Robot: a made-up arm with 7 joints.
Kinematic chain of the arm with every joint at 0, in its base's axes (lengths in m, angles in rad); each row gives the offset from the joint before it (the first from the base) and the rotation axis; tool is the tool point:
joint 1: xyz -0.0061 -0.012 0.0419 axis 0 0.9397 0.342
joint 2: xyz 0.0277 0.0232 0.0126 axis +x
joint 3: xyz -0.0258 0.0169 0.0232 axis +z
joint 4: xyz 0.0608 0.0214 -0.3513 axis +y
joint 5: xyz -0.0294 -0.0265 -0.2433 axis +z
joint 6: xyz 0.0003 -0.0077 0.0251 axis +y
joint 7: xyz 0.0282 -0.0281 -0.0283 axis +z
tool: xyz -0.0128 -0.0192 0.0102
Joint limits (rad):
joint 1: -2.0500..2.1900
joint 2: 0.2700..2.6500
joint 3: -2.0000..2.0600
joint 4: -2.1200..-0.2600
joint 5: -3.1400..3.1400
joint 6: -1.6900..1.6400
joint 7: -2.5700..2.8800
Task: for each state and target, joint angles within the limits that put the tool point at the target. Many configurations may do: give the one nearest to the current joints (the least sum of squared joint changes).
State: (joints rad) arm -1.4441 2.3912 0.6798 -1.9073 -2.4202 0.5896 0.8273
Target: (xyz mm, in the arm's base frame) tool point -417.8 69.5 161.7
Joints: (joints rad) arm -1.7816 2.4283 0.9210 -2.1113 -2.4886 0.6199 0.7975
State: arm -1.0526 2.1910 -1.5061 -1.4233 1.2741 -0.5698 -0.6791
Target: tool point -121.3 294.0 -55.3
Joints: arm -0.0158 1.9969 -2.0000 -2.0230 1.0777 -0.5167 -0.6067
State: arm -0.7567 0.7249 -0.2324 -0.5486 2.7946 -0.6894 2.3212
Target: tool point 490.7 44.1 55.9
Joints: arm -1.1175 0.4536 -0.3716 -1.1301 2.6112 -0.9609 2.2920
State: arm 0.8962 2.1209 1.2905 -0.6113 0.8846 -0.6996 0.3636
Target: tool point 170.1 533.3 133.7
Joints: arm 1.3409 1.9121 0.9259 -0.4593 0.7422 -0.4671 0.2694
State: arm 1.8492 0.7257 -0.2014 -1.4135 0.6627 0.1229 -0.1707
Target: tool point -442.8 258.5 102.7
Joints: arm 2.1830 1.0638 -0.0416 -1.1305 0.6467 0.1303 -0.2011
